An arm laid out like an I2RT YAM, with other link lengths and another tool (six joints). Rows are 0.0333 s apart.
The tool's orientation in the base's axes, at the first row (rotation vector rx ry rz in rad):
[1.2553 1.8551 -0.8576]
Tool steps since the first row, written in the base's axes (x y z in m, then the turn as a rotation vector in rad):
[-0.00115 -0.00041 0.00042 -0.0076 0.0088 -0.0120]
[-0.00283 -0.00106 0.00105 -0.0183 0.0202 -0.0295]
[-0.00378 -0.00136 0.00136 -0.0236 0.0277 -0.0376]
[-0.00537 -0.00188 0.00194 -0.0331 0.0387 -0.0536]
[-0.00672 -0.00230 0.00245 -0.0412 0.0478 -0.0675]
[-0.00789 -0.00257 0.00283 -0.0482 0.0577 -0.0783]
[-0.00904 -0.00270 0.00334 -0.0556 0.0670 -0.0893]
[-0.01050 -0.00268 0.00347 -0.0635 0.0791 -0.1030]
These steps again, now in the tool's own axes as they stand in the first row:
[-0.00025 -0.00126 -0.00010 0.0162 -0.0030 -0.0027]
[-0.00064 -0.00313 -0.00022 0.0391 -0.0075 -0.0053]
[-0.00079 -0.00415 -0.00031 0.0508 -0.0092 -0.0085]
[-0.00111 -0.00589 -0.00049 0.0719 -0.0128 -0.0113]
[-0.00139 -0.00735 -0.00067 0.0900 -0.0160 -0.0133]
[-0.00153 -0.00859 -0.00088 0.1056 -0.0182 -0.0174]
[-0.00172 -0.00978 -0.00126 0.1211 -0.0210 -0.0210]
[-0.00144 -0.01117 -0.00163 0.1404 -0.0231 -0.0256]

